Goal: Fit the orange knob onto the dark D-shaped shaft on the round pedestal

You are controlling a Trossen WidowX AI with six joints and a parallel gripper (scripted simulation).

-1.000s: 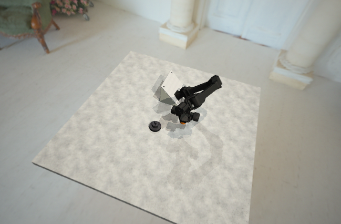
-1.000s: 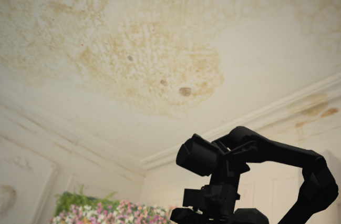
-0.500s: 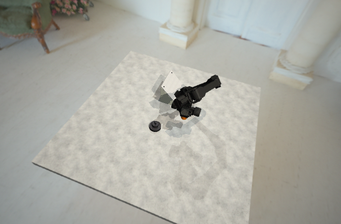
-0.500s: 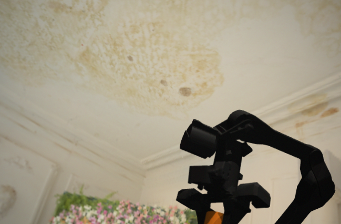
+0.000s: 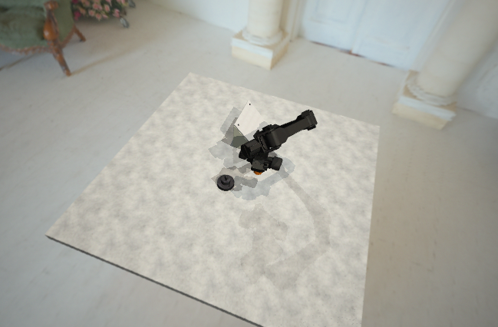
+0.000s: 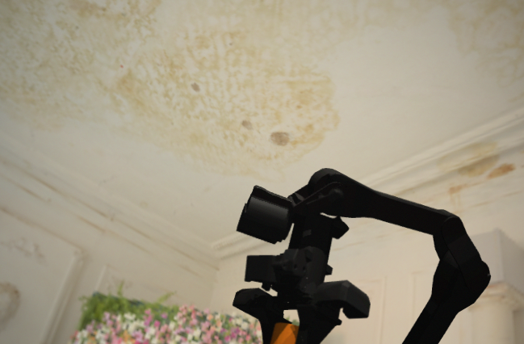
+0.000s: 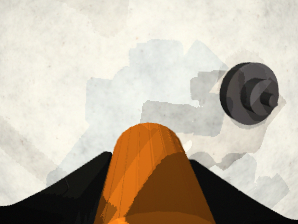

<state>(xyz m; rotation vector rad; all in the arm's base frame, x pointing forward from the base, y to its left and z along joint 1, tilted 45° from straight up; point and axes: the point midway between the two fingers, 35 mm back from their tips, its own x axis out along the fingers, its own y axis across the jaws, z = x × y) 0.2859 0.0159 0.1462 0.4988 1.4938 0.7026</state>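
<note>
Right now my gripper tip is 5 cm short of the dark round pedestal, 14 cm to the left of it and 11 cm above it. Round my gripper tip: orange knob (2 cm above).
</note>
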